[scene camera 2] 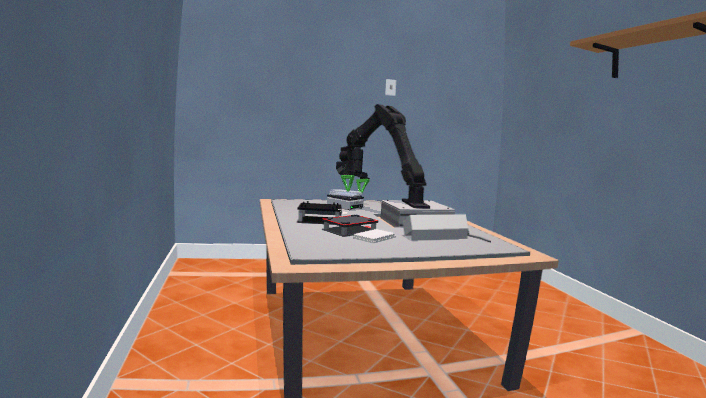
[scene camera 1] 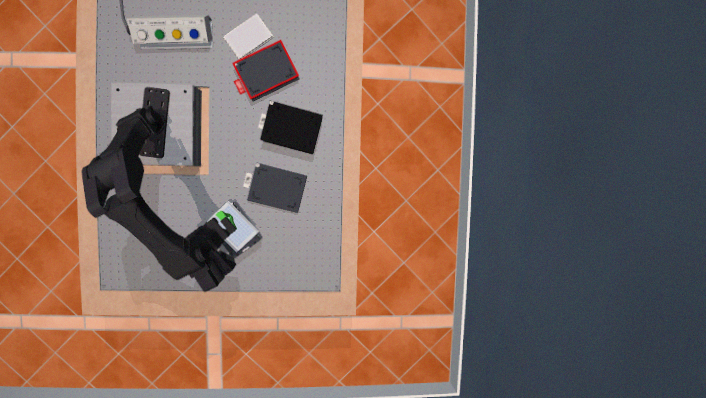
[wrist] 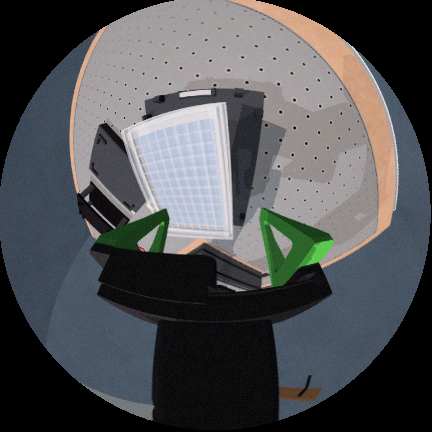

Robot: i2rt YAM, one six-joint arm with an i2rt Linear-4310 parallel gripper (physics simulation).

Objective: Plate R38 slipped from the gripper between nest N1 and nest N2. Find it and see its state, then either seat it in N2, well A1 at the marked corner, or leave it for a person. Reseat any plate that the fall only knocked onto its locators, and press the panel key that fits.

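Pixels of known places: gripper, fingertip midpoint: (scene camera 2: 354,192) (scene camera 1: 219,224) (wrist: 213,212); arm's base at its link origin: (scene camera 2: 415,204) (scene camera 1: 154,123).
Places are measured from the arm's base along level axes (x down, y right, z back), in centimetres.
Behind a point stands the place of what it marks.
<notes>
My gripper (scene camera 1: 228,220) {x -0.3, y 27.6, z -21.5 cm} (scene camera 2: 355,190) {x -0.3, y 27.6, z -21.5 cm} (wrist: 213,212) {x -0.3, y 27.6, z -21.5 cm} is open, its green fingers wide apart and empty, low over a clear-lidded plate (scene camera 1: 243,226) {x -1.3, y 27.2, z -28.9 cm} (wrist: 182,170) {x -1.1, y 29.6, z -26.4 cm}. That plate rests on a dark-topped device (wrist: 247,160) {x 1.4, y 33.1, z -23.0 cm}; it looks shifted and turned, with more dark top showing along one side in the wrist view. Its name is not readable. A white plate (scene camera 1: 248,35) {x 5.4, y -30.7, z -22.8 cm} (scene camera 2: 374,235) {x 5.4, y -33.2, z -23.3 cm} lies on the mat beside a red-edged nest (scene camera 1: 266,70) {x 2.9, y -20.1, z -29.9 cm} (scene camera 2: 350,220) {x 2.9, y -21.6, z -29.9 cm}; its name is not readable either. A dark grey nest (scene camera 1: 277,187) {x 5.1, y 14.9, z -36.9 cm} (wrist: 116,167) {x 5.1, y 17.1, z -36.7 cm} with a small white tag holds no plate.
A black unit (scene camera 1: 291,127) {x 1.1, y -3.7, z -39.5 cm} stands between the red-edged nest and the grey nest. The key panel (scene camera 1: 170,31) {x -0.3, y -26.6, z -2.3 cm} (scene camera 2: 436,227) {x 2.5, y -32.7, z -1.7 cm} has white, green, yellow and blue keys; its lettering is blurred. The arm's pedestal (scene camera 1: 122,95) {x 0.0, y -6.8, z 10.1 cm} stands at the left in scene camera 1.
</notes>
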